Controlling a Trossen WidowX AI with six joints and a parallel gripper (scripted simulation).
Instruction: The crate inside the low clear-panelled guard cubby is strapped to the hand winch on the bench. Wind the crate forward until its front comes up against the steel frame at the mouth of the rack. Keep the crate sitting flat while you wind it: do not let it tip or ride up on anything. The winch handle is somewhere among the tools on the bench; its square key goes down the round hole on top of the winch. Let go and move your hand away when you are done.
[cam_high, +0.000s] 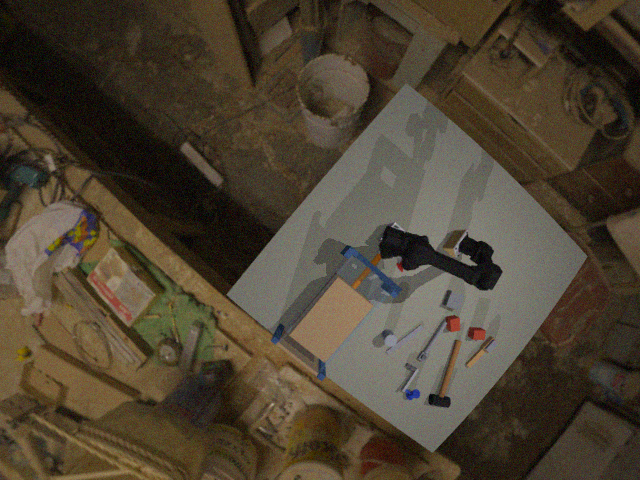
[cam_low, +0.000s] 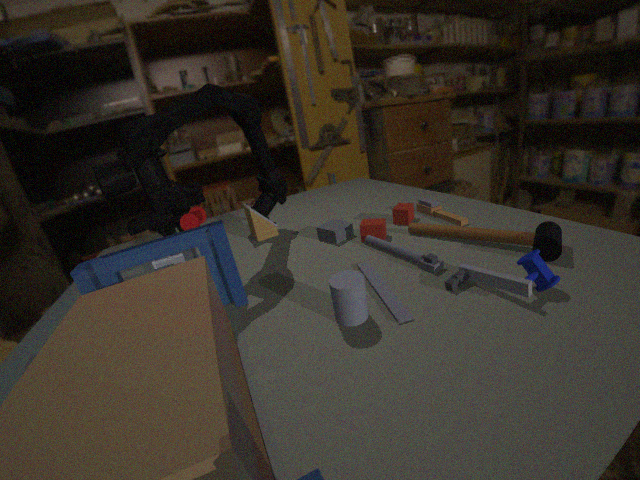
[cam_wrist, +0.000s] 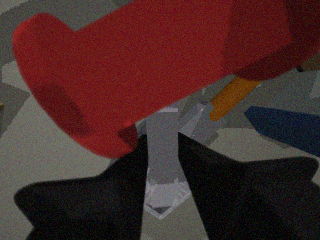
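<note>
Now: gripper tip 5 cm below the red knob, 4 cm to the right of it and 3 cm short of it. Also, from my gripper tip: grey winch (7 cm below, 5 cm to the right, 4 cm behind); then blue steel frame (13 cm ahead, 2 cm to the right, 1 cm above); then red-knobbed handle (2 cm above, 1 cm to the left, 1 cm ahead).
</note>
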